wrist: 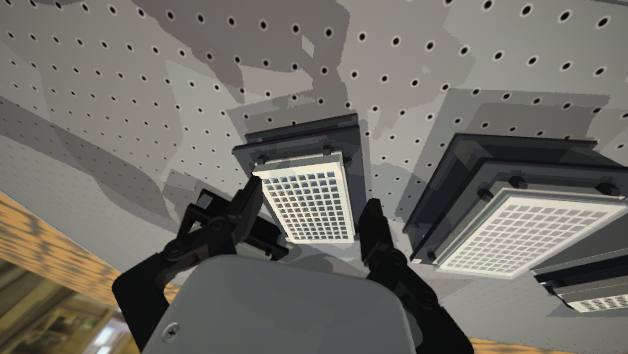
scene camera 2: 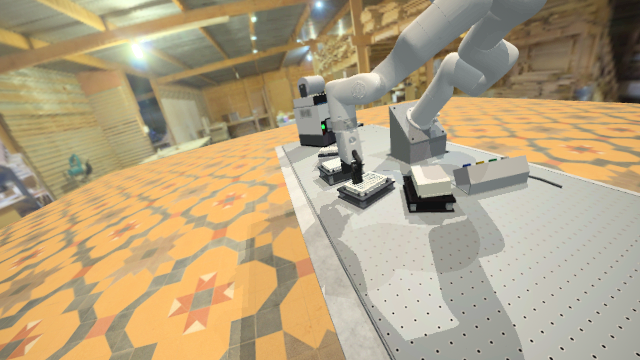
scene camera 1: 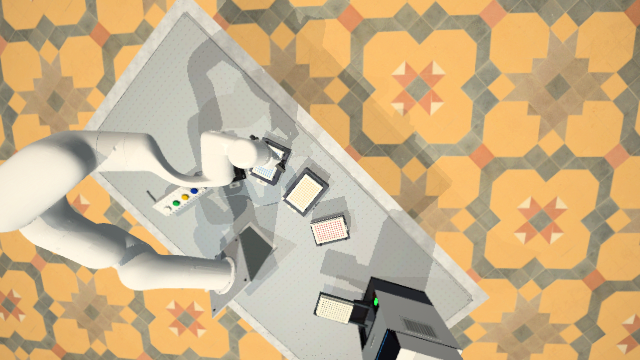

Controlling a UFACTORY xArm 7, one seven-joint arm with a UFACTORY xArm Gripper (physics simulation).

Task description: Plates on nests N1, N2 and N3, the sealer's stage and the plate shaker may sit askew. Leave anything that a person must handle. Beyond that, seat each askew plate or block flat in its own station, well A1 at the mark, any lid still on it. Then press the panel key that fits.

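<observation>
My gripper (scene camera 1: pixel 268 152) (scene camera 2: pixel 351 175) (wrist: pixel 313 199) is open, with its fingers on either side of a blue-welled plate (scene camera 1: pixel 266 172) (scene camera 2: pixel 371 183) (wrist: pixel 311 205). That plate rests on a dark nest (scene camera 2: pixel 367 200) (wrist: pixel 353 145) and looks slightly turned in it. A yellow-welled plate (scene camera 1: pixel 306 193) (wrist: pixel 532 235) is on the neighbouring nest. A red-welled plate (scene camera 1: pixel 329 230) (wrist: pixel 600 303) lies beyond. A cream plate (scene camera 1: pixel 334 308) is on the sealer's stage. A pale block (scene camera 2: pixel 430 181) sits tilted on a black station (scene camera 2: pixel 432 204). The mark and A1 are too small to tell.
The key panel (scene camera 1: pixel 180 201) (scene camera 2: pixel 492 175) has white, green, yellow and blue keys and stands beside the black station. The sealer (scene camera 1: pixel 415 320) (scene camera 2: pixel 312 120) shows a green light. The arm's grey base (scene camera 1: pixel 235 265) (scene camera 2: pixel 417 145) stands on the perforated table.
</observation>
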